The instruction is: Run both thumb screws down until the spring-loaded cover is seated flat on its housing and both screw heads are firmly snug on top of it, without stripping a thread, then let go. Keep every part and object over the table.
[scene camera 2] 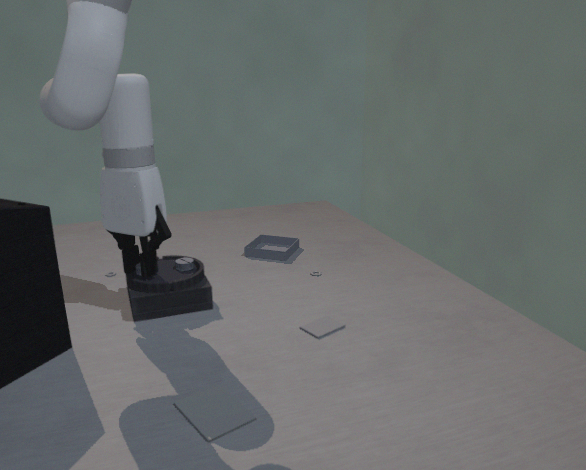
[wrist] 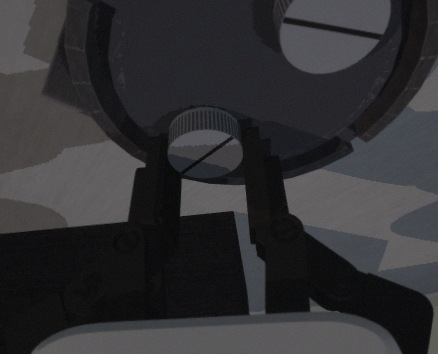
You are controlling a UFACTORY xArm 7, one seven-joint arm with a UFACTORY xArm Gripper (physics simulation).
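Frame: origin at the arm's base, x ahead, y left, z up, level; centimetres.
Seen in the pictures: gripper, between the fingertips: (scene camera 2: 141, 273) (wrist: 208, 153).
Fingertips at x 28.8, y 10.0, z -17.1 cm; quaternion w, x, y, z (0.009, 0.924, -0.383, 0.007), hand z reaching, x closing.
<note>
A point is followed by its place in that frame.
The dark round cover (scene camera 2: 167, 272) {x 33.0, y 10.0, z -17.6 cm} (wrist: 200, 75) {x 31.7, y 12.6, z -17.5 cm} lies inside the ringed rim of the square dark housing (scene camera 2: 172, 300) {x 33.1, y 4.7, z -20.2 cm}. Whether it is seated flat cannot be told. One thumb screw (wrist: 205, 150) {x 29.8, y 11.0, z -16.1 cm} with a knurled side and a slotted pale head is between the fingertips of my gripper (scene camera 2: 140, 272) {x 28.8, y 10.0, z -17.1 cm} (wrist: 208, 153) {x 28.8, y 10.0, z -17.1 cm}, which is shut on it and points down. In the scene view the fingers hide this screw. The other thumb screw (scene camera 2: 184, 264) {x 35.8, y 9.7, z -16.4 cm} (wrist: 335, 35) {x 35.8, y 10.9, z -16.2 cm} stands free on the cover, its head above the cover's surface; its slot shows in both views.
On the table (scene camera 2: 400, 350) {x 61.5, y -15.7, z -22.8 cm} are a shallow grey tray (scene camera 2: 267, 254) {x 53.8, y 24.4, z -21.8 cm} behind and right of the housing, small rings (scene camera 2: 315, 273) {x 59.9, y 13.1, z -22.5 cm} (scene camera 2: 110, 274) {x 23.1, y 24.5, z -22.6 cm}, a thin flat plate (scene camera 2: 322, 327) {x 53.6, y -6.6, z -22.5 cm} and another thin plate (scene camera 2: 215, 417) {x 35.0, y -22.1, z -22.5 cm} at the front. A large black block (scene camera 2: 30, 290) {x 15.0, y -4.5, z -12.2 cm} stands at the left.
</note>
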